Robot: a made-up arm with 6 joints. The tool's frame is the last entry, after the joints.
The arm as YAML. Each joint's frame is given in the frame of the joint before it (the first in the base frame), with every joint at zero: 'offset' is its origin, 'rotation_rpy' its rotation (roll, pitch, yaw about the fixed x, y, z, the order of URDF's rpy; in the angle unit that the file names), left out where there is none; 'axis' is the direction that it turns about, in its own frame. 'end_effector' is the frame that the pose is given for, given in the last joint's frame.
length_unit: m
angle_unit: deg
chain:
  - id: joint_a
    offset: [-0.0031, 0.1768, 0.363]
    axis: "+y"
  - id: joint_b
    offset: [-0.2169, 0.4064, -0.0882]
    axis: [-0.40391, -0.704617, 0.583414]
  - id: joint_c
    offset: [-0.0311, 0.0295, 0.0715]
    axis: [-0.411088, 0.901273, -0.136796]
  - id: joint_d
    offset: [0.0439, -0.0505, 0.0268]
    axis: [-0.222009, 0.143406, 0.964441]
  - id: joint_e
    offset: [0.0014, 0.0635, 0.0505]
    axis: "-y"
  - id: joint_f
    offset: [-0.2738, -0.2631, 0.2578]
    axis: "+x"
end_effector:
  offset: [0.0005, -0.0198, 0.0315]
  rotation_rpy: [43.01, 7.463, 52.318]
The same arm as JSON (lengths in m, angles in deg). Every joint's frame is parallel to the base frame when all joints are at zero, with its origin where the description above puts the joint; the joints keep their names.
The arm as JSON. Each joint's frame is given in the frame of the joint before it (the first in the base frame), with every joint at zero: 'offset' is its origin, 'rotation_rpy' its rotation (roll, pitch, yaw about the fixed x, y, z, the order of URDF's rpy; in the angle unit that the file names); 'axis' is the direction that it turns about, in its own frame. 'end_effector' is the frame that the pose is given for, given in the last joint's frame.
{
  "length_unit": "m",
  "angle_unit": "deg",
  "chain": [
    {
      "id": "joint_a",
      "offset": [
        -0.0031,
        0.1768,
        0.363
      ],
      "rotation_rpy": [
        0.0,
        0.0,
        0.0
      ],
      "axis": [
        0.0,
        1.0,
        0.0
      ]
    },
    {
      "id": "joint_b",
      "offset": [
        -0.2169,
        0.4064,
        -0.0882
      ],
      "rotation_rpy": [
        0.0,
        0.0,
        0.0
      ],
      "axis": [
        -0.40391,
        -0.704617,
        0.583414
      ]
    },
    {
      "id": "joint_c",
      "offset": [
        -0.0311,
        0.0295,
        0.0715
      ],
      "rotation_rpy": [
        0.0,
        0.0,
        0.0
      ],
      "axis": [
        -0.411088,
        0.901273,
        -0.136796
      ]
    },
    {
      "id": "joint_d",
      "offset": [
        0.0439,
        -0.0505,
        0.0268
      ],
      "rotation_rpy": [
        0.0,
        0.0,
        0.0
      ],
      "axis": [
        -0.222009,
        0.143406,
        0.964441
      ]
    },
    {
      "id": "joint_e",
      "offset": [
        0.0014,
        0.0635,
        0.0505
      ],
      "rotation_rpy": [
        0.0,
        0.0,
        0.0
      ],
      "axis": [
        0.0,
        -1.0,
        0.0
      ]
    },
    {
      "id": "joint_f",
      "offset": [
        -0.2738,
        -0.2631,
        0.2578
      ],
      "rotation_rpy": [
        0.0,
        0.0,
        0.0
      ],
      "axis": [
        1.0,
        0.0,
        0.0
      ]
    }
  ],
  "end_effector": {
    "offset": [
      0.0005,
      -0.0198,
      0.0315
    ],
    "rotation_rpy": [
      43.01,
      7.46,
      52.32
    ]
  }
}

